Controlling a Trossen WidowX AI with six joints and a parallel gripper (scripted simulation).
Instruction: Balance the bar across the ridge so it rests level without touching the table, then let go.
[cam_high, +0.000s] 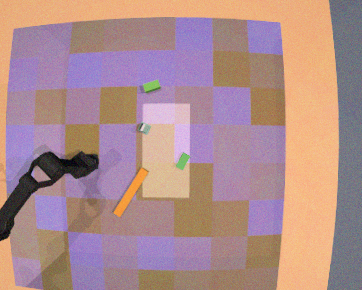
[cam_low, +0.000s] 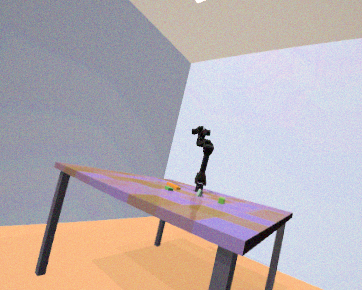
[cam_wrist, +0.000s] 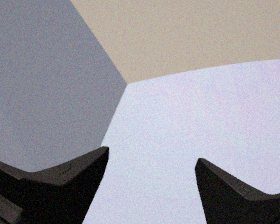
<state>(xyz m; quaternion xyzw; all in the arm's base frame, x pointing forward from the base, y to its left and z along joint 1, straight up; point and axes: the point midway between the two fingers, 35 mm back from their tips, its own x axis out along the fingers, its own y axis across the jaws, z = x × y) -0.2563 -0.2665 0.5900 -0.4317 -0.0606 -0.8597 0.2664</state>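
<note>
Right now the orange bar is 45 cm ahead of my gripper tip, 15 cm to the left of it and 61 cm below it.
</note>
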